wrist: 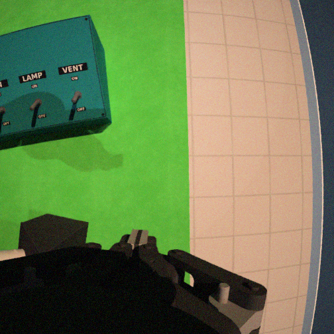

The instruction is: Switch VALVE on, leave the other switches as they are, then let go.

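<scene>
A teal switch box (55, 47) is at the upper left, cut off by the view's left edge. Its LAMP switch (36, 104) and VENT switch (76, 97) show, each with ON printed above and OFF at the lower right. Their light tips show at the upper ends of dark strips; I cannot tell their settings for sure. Part of a third switch (2, 111) shows at the left edge, its label cut off. The VALVE label does not show. My gripper (139, 240) is shut and empty, below and to the right of the box in the view, apart from it.
The box stands on a green mat (150, 165). A pale tiled strip (230, 135) runs along the mat's right side, with a grey-blue border (317, 200) beyond it. A dark block (52, 234) shows at the lower left, beside a pale rounded piece (10, 254).
</scene>
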